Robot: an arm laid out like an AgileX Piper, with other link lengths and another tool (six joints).
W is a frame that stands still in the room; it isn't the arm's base.
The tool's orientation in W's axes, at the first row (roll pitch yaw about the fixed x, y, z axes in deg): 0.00, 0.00, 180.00
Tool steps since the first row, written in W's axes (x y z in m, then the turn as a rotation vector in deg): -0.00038, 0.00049, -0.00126, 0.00, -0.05, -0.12; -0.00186, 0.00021, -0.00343, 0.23, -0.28, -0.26; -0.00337, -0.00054, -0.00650, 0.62, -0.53, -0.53; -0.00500, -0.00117, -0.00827, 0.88, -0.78, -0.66; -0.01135, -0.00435, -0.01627, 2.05, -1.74, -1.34; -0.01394, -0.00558, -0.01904, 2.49, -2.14, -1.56; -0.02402, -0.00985, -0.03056, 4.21, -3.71, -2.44; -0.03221, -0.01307, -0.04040, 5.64, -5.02, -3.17; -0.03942, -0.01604, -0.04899, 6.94, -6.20, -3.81
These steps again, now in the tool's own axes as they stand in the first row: 0.00038, -0.00049, -0.00126, 0.00, 0.05, -0.12; 0.00186, -0.00021, -0.00343, -0.23, 0.28, -0.26; 0.00337, 0.00054, -0.00650, -0.62, 0.53, -0.53; 0.00500, 0.00117, -0.00827, -0.88, 0.78, -0.66; 0.01135, 0.00435, -0.01627, -2.05, 1.74, -1.34; 0.01394, 0.00558, -0.01904, -2.49, 2.14, -1.56; 0.02402, 0.00985, -0.03056, -4.21, 3.71, -2.44; 0.03221, 0.01307, -0.04040, -5.64, 5.02, -3.17; 0.03942, 0.01604, -0.04899, -6.94, 6.20, -3.81
